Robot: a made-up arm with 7 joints. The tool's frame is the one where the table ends. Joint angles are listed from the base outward.
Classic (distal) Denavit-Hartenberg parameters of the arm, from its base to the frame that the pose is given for. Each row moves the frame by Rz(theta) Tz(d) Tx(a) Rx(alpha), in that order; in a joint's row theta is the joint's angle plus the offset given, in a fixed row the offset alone. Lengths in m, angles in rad.
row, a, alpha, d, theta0
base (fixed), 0.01, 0, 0, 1.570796
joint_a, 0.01, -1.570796, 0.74, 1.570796
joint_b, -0.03, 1.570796, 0.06, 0
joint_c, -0.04, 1.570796, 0.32, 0
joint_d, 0.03, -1.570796, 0.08, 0
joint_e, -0.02, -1.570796, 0.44, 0
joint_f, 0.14, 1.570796, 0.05, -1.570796
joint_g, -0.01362, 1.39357, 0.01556, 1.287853
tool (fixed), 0, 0, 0.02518, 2.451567
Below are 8 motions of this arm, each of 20 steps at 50 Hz.
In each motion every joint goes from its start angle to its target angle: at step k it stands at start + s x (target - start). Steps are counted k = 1, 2, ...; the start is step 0. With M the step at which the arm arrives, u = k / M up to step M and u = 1 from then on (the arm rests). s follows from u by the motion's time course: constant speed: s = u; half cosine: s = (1 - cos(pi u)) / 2; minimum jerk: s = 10 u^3 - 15 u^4 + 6 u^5.
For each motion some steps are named. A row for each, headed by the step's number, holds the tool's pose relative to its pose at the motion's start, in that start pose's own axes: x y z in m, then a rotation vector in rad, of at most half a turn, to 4 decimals.
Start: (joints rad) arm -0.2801 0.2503 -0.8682 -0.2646 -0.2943 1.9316 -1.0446
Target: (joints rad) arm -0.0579 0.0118 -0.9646 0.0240 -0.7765 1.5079 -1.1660
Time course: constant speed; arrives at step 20
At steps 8, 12, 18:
8: 0.0643 0.0786 0.0679 -0.1884 0.1065 0.3194
12: 0.0883 0.1238 0.1069 -0.2986 0.1503 0.4642
18: 0.1117 0.1966 0.1701 -0.4831 0.2070 0.6570

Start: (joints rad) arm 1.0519 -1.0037 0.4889 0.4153 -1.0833 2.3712 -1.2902
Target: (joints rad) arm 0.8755 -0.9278 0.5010 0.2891 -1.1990 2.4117 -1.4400
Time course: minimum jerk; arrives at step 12
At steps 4, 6, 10, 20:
4: -0.0033 -0.0030 -0.0308 -0.0456 0.0846 -0.0281
6: -0.0105 -0.0076 -0.0725 -0.1115 0.2017 -0.0643
10: -0.0281 -0.0164 -0.1366 -0.2235 0.3889 -0.1163
20: -0.0297 -0.0171 -0.1413 -0.2324 0.4031 -0.1200

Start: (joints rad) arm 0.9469 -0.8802 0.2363 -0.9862 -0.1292 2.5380 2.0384
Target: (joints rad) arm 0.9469 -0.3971 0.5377 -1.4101 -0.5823 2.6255 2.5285
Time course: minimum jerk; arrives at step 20
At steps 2, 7, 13, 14, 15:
2: 0.0029 -0.0011 0.0007 0.0009 0.0011 0.0081
7: 0.0796 -0.0209 0.0186 0.0225 0.0397 0.2144
13: 0.2479 -0.0086 0.0532 0.0490 0.1863 0.6313
14: 0.2682 -0.0014 0.0569 0.0486 0.2109 0.6800
15: 0.2844 0.0053 0.0597 0.0472 0.2317 0.7186

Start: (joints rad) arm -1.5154 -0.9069 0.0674 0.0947 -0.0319 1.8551 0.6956
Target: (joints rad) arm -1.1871 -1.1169 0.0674 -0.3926 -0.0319 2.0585 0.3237
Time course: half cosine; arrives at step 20
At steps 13, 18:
13: 0.0459 0.1269 -0.0211 -0.2946 -0.1102 0.1820
18: 0.0509 0.1718 -0.0263 -0.3936 -0.1698 0.2122

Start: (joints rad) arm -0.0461 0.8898 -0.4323 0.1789 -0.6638 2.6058 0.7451
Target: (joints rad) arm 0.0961 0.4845 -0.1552 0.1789 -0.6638 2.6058 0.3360
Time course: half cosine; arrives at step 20
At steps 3, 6, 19, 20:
3: 0.0018 0.0080 -0.0107 0.0111 0.0011 -0.0107
6: 0.0074 0.0314 -0.0395 0.0430 0.0052 -0.0406
19: 0.0474 0.1746 -0.1590 0.2347 0.0557 -0.1939
20: 0.0478 0.1758 -0.1597 0.2364 0.0563 -0.1951

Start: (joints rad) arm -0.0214 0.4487 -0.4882 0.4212 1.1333 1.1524 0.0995
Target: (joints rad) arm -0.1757 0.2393 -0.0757 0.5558 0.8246 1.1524 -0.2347
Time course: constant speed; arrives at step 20
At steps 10, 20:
10: 0.0352 -0.0675 -0.1014 0.0364 0.2667 -0.0760
20: 0.0532 -0.1251 -0.2116 0.0769 0.5411 -0.1111

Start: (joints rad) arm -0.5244 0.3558 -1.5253 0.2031 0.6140 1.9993 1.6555
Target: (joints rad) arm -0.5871 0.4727 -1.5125 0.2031 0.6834 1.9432 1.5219
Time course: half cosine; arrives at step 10
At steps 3, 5, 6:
3: 0.0096 0.0038 0.0168 -0.0326 0.0066 -0.0011
5: 0.0235 0.0103 0.0405 -0.0781 0.0155 -0.0024
6: 0.0309 0.0142 0.0528 -0.1016 0.0200 -0.0030

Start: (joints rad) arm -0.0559 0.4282 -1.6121 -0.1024 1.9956 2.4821 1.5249
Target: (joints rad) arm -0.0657 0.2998 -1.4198 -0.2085 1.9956 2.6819 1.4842
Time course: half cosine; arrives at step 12
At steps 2, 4, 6, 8, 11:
2: -0.0077 0.0032 -0.0028 -0.0015 -0.0118 0.0023
4: -0.0281 0.0122 -0.0107 -0.0072 -0.0445 0.0086
6: -0.0549 0.0255 -0.0218 -0.0185 -0.0897 0.0171
8: -0.0803 0.0398 -0.0332 -0.0339 -0.1354 0.0254
11: -0.1026 0.0537 -0.0442 -0.0518 -0.1782 0.0330

